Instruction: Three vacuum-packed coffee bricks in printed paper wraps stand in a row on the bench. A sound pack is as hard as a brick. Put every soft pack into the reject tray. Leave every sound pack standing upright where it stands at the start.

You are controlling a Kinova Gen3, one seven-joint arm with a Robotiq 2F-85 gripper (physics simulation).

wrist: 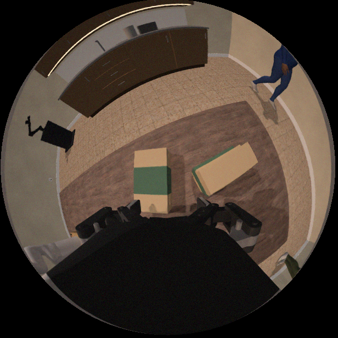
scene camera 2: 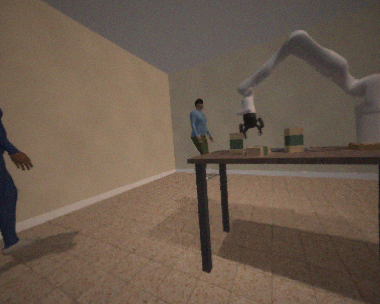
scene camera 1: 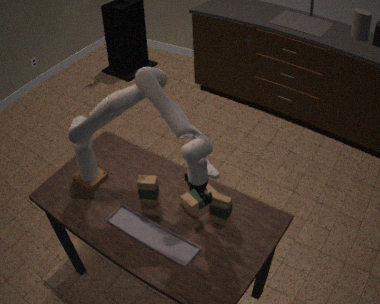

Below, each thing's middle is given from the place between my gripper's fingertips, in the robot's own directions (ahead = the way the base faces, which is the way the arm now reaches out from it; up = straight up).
The grey reject tray [scene camera 1: 181,251] is 8 cm behind my hand, 22 cm to the right of it and 12 cm below it.
